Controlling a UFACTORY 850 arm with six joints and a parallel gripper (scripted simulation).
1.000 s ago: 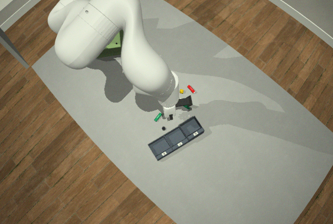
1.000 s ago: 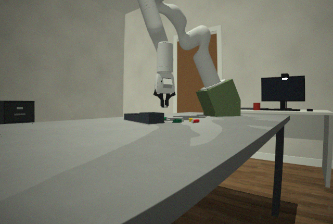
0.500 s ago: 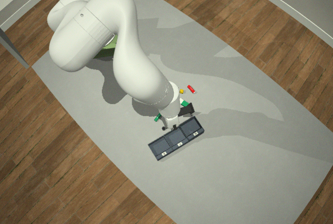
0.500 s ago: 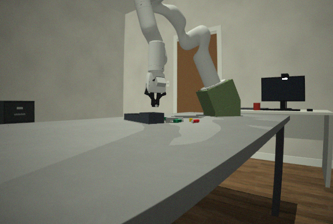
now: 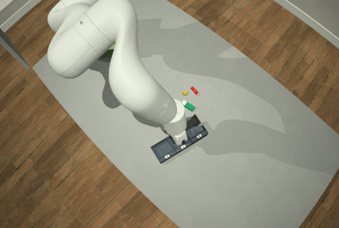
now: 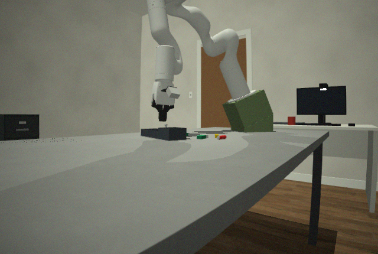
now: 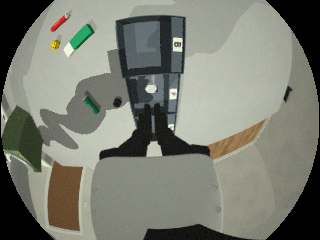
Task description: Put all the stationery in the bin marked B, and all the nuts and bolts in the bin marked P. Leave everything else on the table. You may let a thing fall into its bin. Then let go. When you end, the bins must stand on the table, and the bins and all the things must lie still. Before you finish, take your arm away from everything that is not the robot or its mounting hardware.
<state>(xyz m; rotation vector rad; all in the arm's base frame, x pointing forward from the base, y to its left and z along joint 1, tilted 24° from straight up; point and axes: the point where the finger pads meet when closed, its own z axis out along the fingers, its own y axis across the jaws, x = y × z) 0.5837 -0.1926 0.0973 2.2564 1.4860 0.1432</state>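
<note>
Right now my hand is 2 cm short of the white bolt, 3 cm to the right of it and 4 cm above it. Round my hand: green cylinder (13 cm behind, 5 cm to the left, 8 cm below); black nut (7 cm behind, 1 cm to the left, 9 cm below); dark bin row (1 cm ahead, 7 cm below).
</note>
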